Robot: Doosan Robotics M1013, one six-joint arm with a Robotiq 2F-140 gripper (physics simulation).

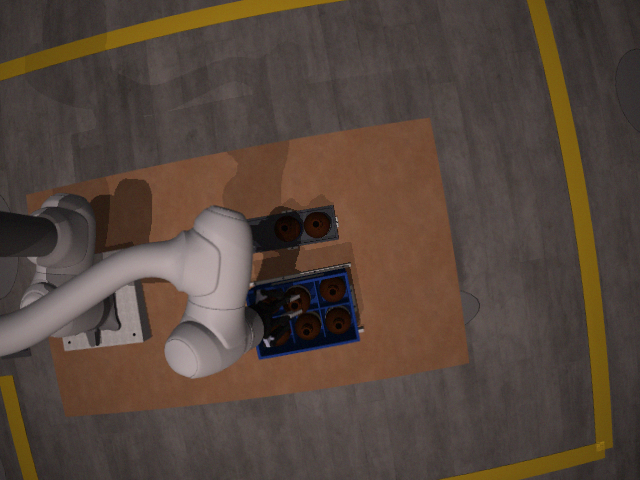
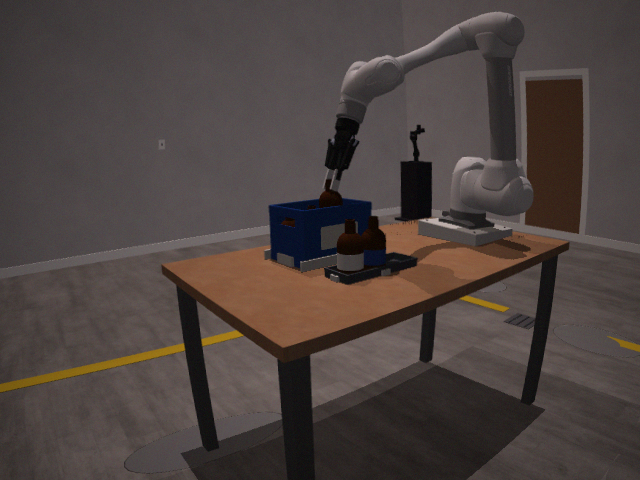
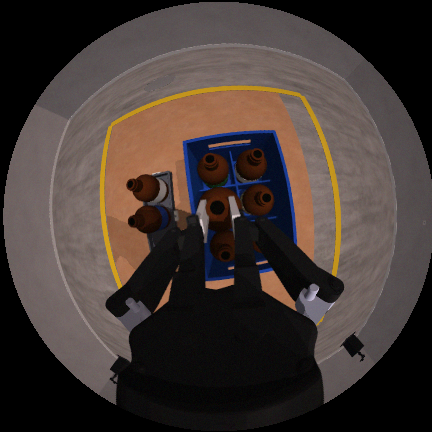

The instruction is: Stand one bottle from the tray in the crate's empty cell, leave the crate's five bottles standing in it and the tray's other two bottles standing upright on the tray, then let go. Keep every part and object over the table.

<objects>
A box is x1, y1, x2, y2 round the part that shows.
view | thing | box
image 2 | my gripper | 322, 117, 359, 191
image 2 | blue-label bottle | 361, 216, 385, 270
</objects>
